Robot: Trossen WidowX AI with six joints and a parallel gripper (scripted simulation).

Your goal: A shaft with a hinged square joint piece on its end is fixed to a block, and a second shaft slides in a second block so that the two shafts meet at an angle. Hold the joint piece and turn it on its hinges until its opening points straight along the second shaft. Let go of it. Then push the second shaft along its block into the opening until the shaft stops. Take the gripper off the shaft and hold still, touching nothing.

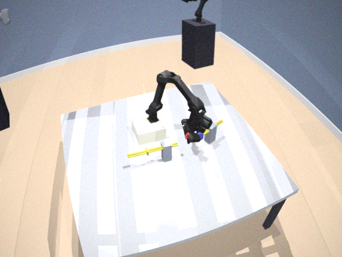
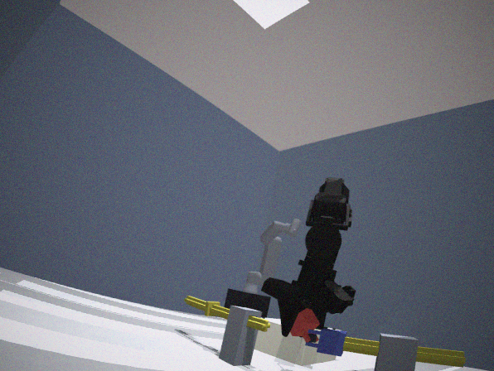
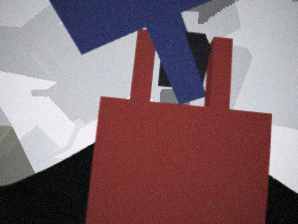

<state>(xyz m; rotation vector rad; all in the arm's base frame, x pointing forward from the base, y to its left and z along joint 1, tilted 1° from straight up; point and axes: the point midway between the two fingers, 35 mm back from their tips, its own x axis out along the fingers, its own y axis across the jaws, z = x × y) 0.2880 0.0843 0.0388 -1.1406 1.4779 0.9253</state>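
My gripper tip is now 30 mm below the red square joint piece, 20 mm to the right of it and 10 mm short of it.
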